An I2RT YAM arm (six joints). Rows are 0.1 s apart.
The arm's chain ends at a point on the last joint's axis. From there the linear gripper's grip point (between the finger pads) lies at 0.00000 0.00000 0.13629 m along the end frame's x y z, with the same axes.
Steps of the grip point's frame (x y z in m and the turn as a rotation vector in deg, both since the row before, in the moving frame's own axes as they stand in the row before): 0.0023 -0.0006 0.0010 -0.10 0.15 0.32; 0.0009 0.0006 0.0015 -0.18 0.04 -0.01; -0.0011 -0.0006 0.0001 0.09 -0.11 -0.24; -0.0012 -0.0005 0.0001 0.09 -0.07 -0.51; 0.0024 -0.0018 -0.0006 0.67 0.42 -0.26; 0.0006 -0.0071 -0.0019 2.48 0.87 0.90; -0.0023 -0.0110 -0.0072 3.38 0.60 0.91
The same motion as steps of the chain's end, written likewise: 0.0019 -0.0008 0.0010 -0.10 0.15 0.32; 0.0008 0.0002 0.0015 -0.18 0.04 -0.01; -0.0008 -0.0004 0.0001 0.09 -0.11 -0.24; -0.0010 -0.0003 0.0001 0.09 -0.07 -0.51; 0.0014 -0.0002 -0.0006 0.67 0.42 -0.26; -0.0015 -0.0012 -0.0018 2.48 0.87 0.90; -0.0038 -0.0030 -0.0070 3.38 0.60 0.91
